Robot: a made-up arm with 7 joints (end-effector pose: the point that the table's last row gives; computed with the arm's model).
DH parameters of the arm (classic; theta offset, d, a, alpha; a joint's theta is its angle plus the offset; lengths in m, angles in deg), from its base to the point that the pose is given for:
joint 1: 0 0.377 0 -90
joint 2: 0 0 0 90
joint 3: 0 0.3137 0.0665 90
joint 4: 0 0 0.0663 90
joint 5: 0 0.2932 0 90
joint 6: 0 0 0.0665 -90
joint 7: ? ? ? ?
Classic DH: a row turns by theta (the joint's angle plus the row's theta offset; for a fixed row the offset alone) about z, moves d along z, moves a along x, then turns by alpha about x.
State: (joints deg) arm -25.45 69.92 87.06 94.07 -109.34 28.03 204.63
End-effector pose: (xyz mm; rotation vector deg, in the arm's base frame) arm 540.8 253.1 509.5 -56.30 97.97 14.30
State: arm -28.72 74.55 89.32 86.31 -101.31 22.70 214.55
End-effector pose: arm 513.9 251.0 491.6 -47.17 105.31 38.80
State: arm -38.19 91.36 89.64 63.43 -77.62 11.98 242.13
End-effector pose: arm 442.1 224.6 415.6 -5.75 129.09 103.82
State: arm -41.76 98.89 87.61 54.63 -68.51 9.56 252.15
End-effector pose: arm 409.2 216.2 382.0 -15.56 -126.76 -116.37
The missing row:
joint 7: 0 0.0849 0 0
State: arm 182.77 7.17 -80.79 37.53 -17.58 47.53 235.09
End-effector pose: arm -70.2 342.5 397.4 -80.70 141.08 -22.04
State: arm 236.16 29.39 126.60 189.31 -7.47 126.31 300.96
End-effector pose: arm -110.0 -263.5 922.6 119.84 39.50 102.25
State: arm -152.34 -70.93 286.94 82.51 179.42 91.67 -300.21
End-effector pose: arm 117.7 537.3 636.0 -85.63 -38.73 -135.59
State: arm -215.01 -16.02 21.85 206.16 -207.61 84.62 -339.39
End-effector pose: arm 328.4 -172.4 878.6 131.93 -60.17 73.63
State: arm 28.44 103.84 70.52 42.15 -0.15 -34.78 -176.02
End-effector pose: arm -53.8 410.7 199.9 24.57 -115.60 -74.78
